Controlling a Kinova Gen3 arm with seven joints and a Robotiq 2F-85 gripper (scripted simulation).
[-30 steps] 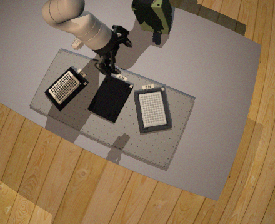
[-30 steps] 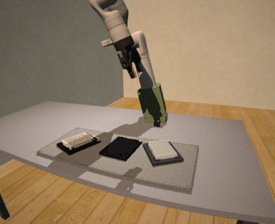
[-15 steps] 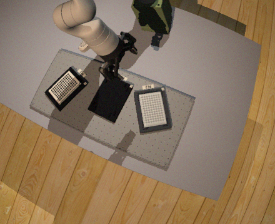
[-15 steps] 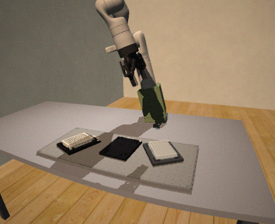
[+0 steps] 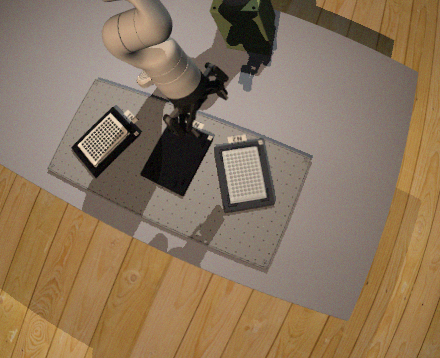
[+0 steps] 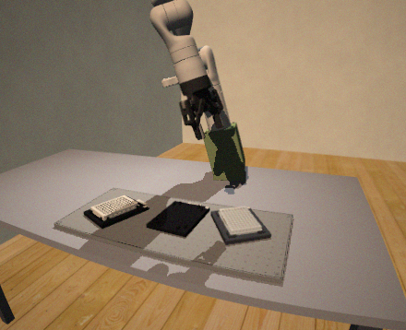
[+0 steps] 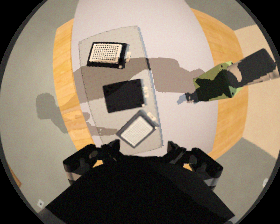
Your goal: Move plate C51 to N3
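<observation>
Right now the plate is 24 cm below my hand, 9 cm to the left of it and 1 cm ahead of it. Also, from my hand: plate nest N2: 25 cm below, 9 cm to the left, 1 cm ahead; landing nest N3: 25 cm below, 8 cm to the right, 4 cm ahead; A1 corner mark: 24 cm below, 3 cm to the right, 3 cm behind.
</observation>
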